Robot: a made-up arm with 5 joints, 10 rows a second.
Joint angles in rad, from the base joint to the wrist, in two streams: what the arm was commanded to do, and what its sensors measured. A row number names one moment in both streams.
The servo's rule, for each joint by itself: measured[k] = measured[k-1] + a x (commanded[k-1-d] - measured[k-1]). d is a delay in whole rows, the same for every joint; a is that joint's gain. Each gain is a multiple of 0.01, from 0.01 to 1. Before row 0 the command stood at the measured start. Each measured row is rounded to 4 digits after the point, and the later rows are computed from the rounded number. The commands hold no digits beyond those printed.
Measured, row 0: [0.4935, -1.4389, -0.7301, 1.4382, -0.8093]
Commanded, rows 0 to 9: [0.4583, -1.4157, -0.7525, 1.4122, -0.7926]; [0.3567, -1.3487, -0.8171, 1.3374, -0.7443]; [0.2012, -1.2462, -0.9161, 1.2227, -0.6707]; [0.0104, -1.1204, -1.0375, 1.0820, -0.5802]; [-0.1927, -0.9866, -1.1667, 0.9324, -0.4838]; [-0.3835, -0.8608, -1.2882, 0.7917, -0.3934]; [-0.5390, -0.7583, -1.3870, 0.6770, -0.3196]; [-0.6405, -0.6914, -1.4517, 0.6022, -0.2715]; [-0.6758, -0.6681, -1.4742, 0.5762, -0.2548]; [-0.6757, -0.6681, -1.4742, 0.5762, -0.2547]
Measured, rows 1 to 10: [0.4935, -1.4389, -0.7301, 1.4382, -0.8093]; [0.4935, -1.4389, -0.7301, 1.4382, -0.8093]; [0.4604, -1.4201, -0.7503, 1.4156, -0.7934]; [0.3629, -1.3623, -0.8104, 1.3476, -0.7468]; [0.2109, -1.2683, -0.9055, 1.2389, -0.6745]; [0.0224, -1.1485, -1.0243, 1.1024, -0.5849]; [-0.1798, -1.0174, -1.1525, 0.9545, -0.4889]; [-0.3713, -0.8906, -1.2746, 0.8129, -0.3982]; [-0.5289, -0.7834, -1.3758, 0.6947, -0.3235]; [-0.6338, -0.7089, -1.4441, 0.6142, -0.2741]
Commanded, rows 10 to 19: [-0.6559, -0.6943, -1.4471, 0.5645, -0.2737]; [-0.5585, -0.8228, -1.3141, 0.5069, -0.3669]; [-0.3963, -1.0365, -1.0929, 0.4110, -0.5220]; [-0.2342, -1.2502, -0.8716, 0.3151, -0.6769]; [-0.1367, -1.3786, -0.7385, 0.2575, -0.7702]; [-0.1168, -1.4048, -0.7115, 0.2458, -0.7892]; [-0.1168, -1.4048, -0.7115, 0.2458, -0.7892]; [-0.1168, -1.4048, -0.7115, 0.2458, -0.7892]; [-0.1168, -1.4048, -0.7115, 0.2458, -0.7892]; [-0.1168, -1.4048, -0.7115, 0.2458, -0.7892]
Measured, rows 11 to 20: [-0.6733, -0.6759, -1.4712, 0.5811, -0.2558]; [-0.6756, -0.6696, -1.4739, 0.5768, -0.2548]; [-0.6571, -0.6896, -1.4498, 0.5661, -0.2728]; [-0.5644, -0.7975, -1.3277, 0.5146, -0.3622]; [-0.4064, -0.9911, -1.1164, 0.4245, -0.5140]; [-0.2445, -1.2010, -0.8961, 0.3293, -0.6688]; [-0.1432, -1.3449, -0.7543, 0.2668, -0.7651]; [-0.1184, -1.3934, -0.7158, 0.2485, -0.7880]; [-0.1169, -1.4026, -0.7119, 0.2462, -0.7891]; [-0.1168, -1.4044, -0.7115, 0.2459, -0.7892]
